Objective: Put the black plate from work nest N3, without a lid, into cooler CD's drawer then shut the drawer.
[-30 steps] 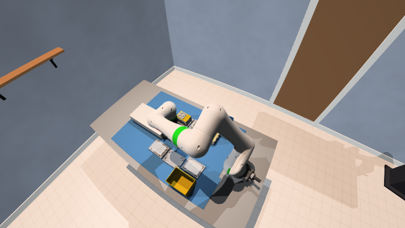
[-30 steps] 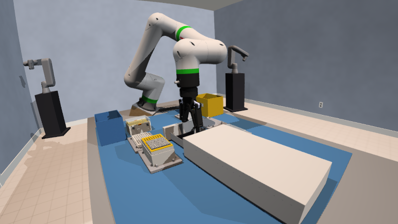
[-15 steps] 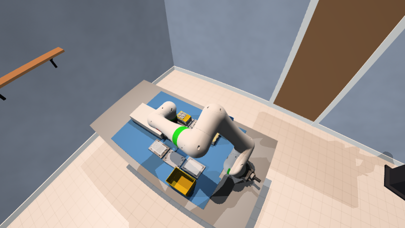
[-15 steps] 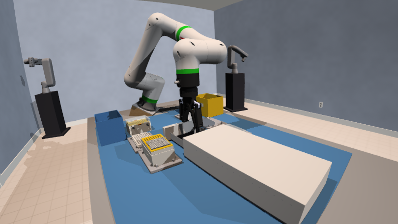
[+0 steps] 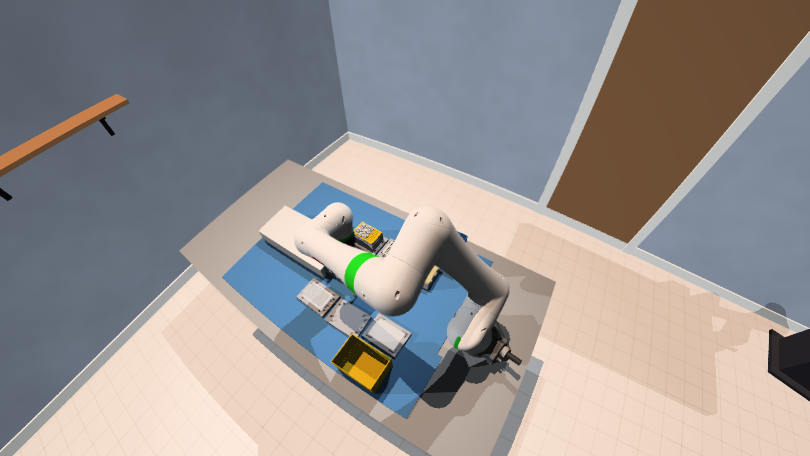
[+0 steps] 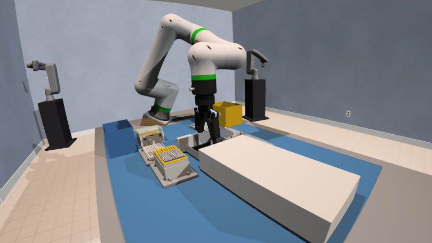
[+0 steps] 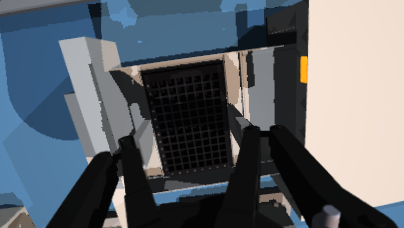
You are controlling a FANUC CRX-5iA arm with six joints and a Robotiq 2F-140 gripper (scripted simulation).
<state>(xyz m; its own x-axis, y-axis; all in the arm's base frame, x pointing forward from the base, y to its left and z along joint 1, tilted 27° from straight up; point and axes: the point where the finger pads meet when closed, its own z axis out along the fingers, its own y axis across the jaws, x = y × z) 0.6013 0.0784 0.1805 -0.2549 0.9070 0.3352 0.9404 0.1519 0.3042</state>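
My gripper is now 2 cm above the black plate. Round my hand: nest N3: 16 cm behind, 16 cm to the left, 4 cm below; then drawer: 3 cm ahead, 1 cm to the left, 2 cm below; then yellow-topped tip box: 8 cm ahead, 17 cm to the right, 1 cm above.
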